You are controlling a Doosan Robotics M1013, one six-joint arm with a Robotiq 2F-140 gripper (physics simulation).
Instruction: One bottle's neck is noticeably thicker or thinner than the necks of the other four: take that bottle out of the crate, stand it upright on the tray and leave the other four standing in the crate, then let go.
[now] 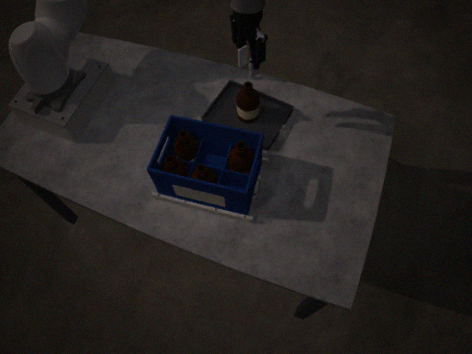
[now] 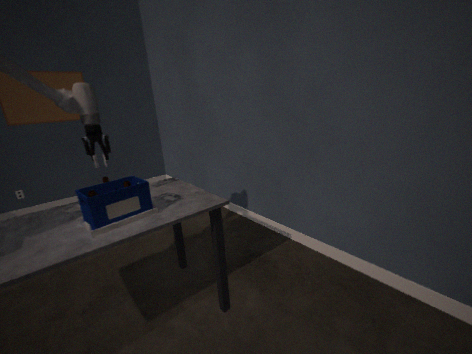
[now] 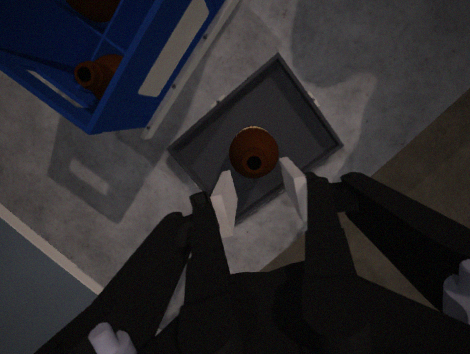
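Pixels of known places: gripper, between the fingertips: [image 1: 248, 69] [image 2: 102, 166] [image 3: 257, 179]; arm's base, origin of its link: [image 1: 55, 87].
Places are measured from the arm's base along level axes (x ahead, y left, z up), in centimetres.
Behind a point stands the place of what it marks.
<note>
A brown bottle with a pale label [image 1: 248, 104] {x 68.4, y 15.1, z -0.8 cm} [image 2: 105, 179] {x 66.9, y 16.9, z 3.9 cm} [image 3: 253, 150] {x 66.2, y 17.2, z 3.9 cm} stands upright on the dark grey tray [image 1: 276, 114] {x 76.1, y 21.9, z -10.6 cm} [image 3: 295, 110] {x 57.4, y 19.2, z -10.6 cm}. The blue crate [image 1: 215, 129] {x 64.4, y -0.6, z 4.5 cm} [image 2: 142, 198] {x 75.8, y -17.3, z -1.2 cm} [image 3: 120, 100] {x 73.1, y 1.1, z 3.8 cm} holds several brown bottles, standing in its compartments: one at the back left [image 1: 186, 146] {x 57.9, y -7.0, z 1.4 cm}, one at the front left [image 1: 174, 166] {x 58.4, y -15.0, z 3.4 cm}, one at the front middle [image 1: 204, 175] {x 67.4, y -14.8, z 3.9 cm} and one on the right [image 1: 241, 159] {x 74.1, y -5.3, z 1.2 cm} [image 3: 107, 72] {x 71.8, y -2.5, z 3.0 cm}. My gripper [image 1: 248, 65] {x 67.1, y 18.6, z 11.0 cm} [image 2: 101, 162] {x 67.1, y 18.6, z 11.0 cm} [image 3: 257, 179] {x 67.1, y 18.6, z 11.0 cm} is partly open and empty, above the tray bottle and apart from it. The crate wall hides the lower parts of its bottles.
The crate sits on a pale base on the grey table [image 1: 225, 250] {x 78.1, y -28.0, z -11.1 cm} [image 2: 50, 245] {x 36.6, y -14.7, z -11.1 cm}, close beside the tray. The arm's base plate [image 1: 82, 100] {x 14.0, y -1.6, z -0.7 cm} is at the table's left end. A blue-grey wall [image 2: 310, 125] stands beyond the table.
</note>
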